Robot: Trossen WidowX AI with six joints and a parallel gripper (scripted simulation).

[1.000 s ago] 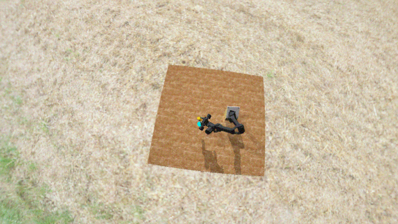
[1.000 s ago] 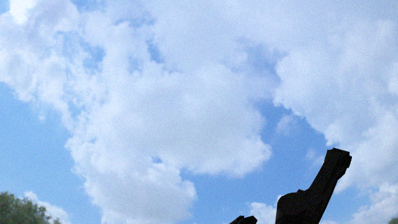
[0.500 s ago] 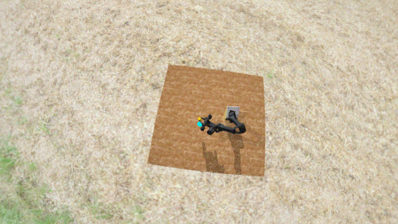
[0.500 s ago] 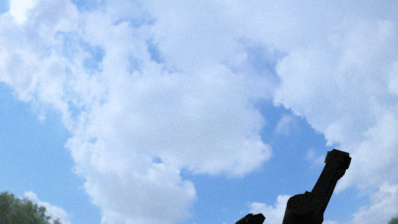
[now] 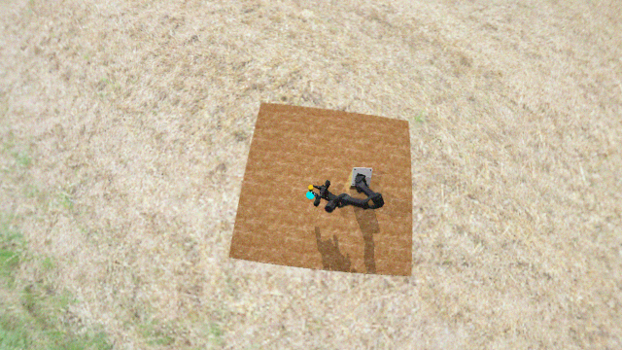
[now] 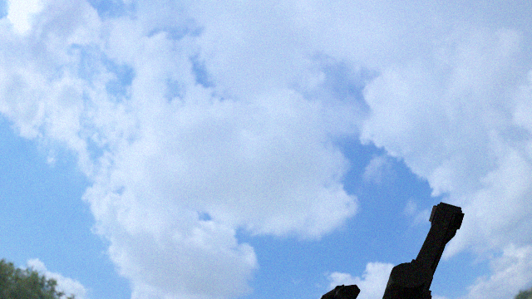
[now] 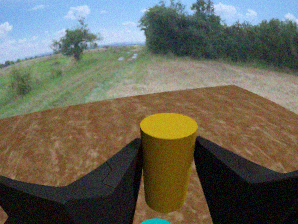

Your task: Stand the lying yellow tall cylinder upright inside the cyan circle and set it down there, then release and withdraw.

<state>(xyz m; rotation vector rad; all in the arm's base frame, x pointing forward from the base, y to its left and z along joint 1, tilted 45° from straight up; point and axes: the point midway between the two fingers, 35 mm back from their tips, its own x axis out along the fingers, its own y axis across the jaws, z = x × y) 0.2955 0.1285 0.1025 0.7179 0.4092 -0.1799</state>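
Right now the cyan circle is 160 mm below my gripper tip. Also, from my gripper tip: yellow tall cylinder 20 mm below.
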